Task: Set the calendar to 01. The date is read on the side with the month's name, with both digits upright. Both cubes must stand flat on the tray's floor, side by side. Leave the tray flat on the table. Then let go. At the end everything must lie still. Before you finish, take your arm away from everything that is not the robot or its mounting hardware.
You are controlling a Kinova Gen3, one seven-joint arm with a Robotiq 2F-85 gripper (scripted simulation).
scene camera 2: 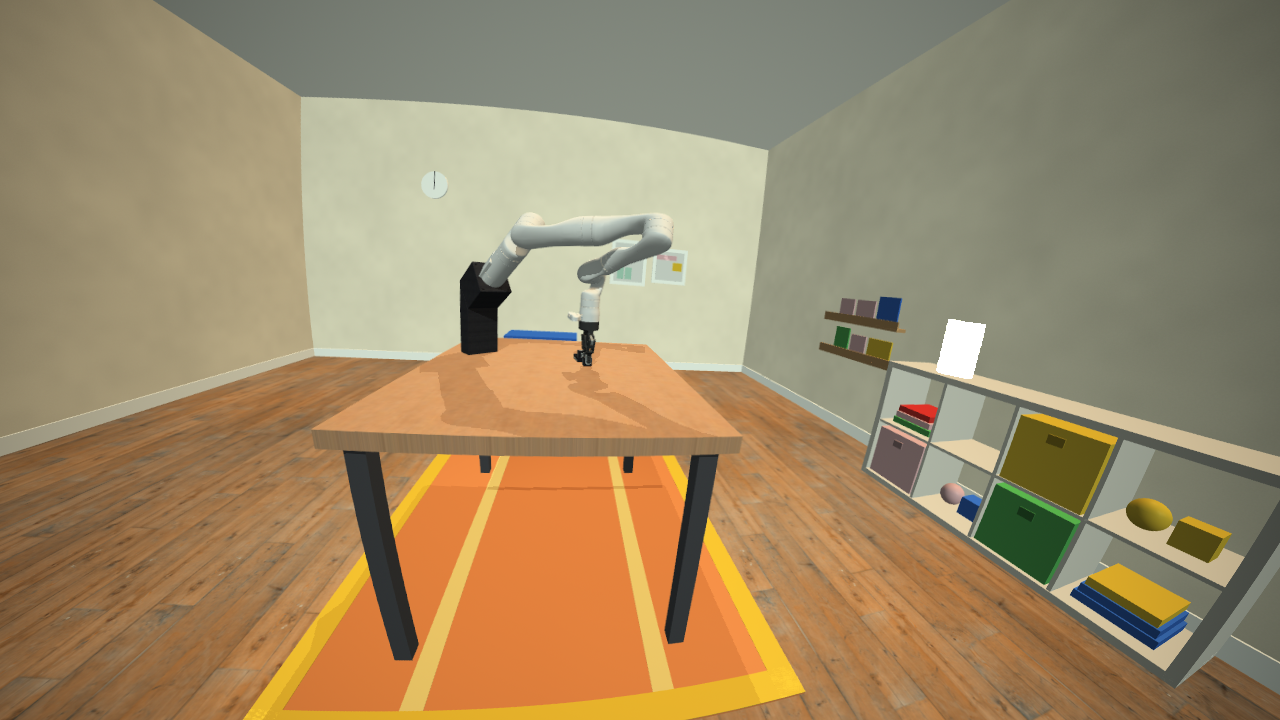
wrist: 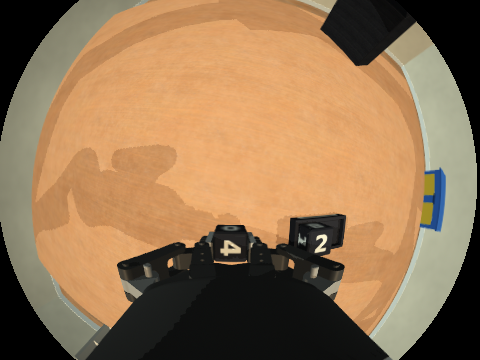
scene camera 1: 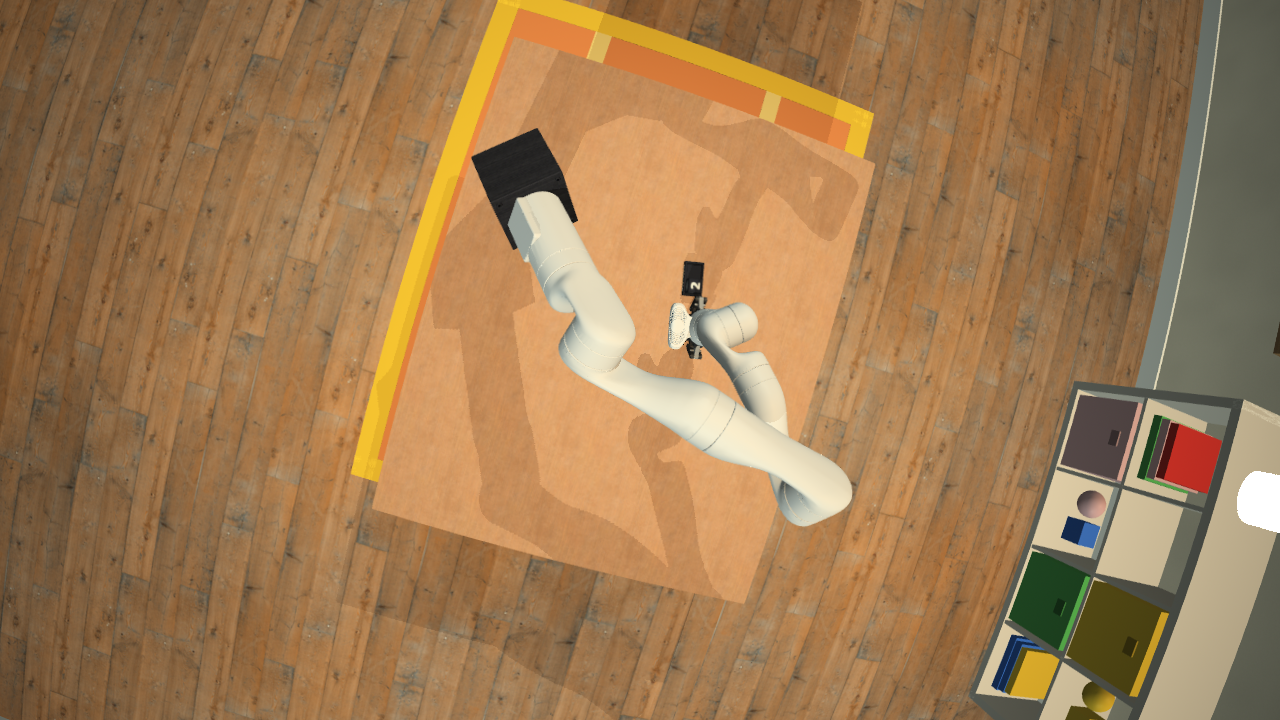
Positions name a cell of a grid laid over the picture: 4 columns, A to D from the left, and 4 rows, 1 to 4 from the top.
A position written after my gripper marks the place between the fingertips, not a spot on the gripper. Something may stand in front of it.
In view: my gripper (wrist: B3), a black cube (wrist: B3), a black cube (wrist: C3) and a tray (wrist: C3).
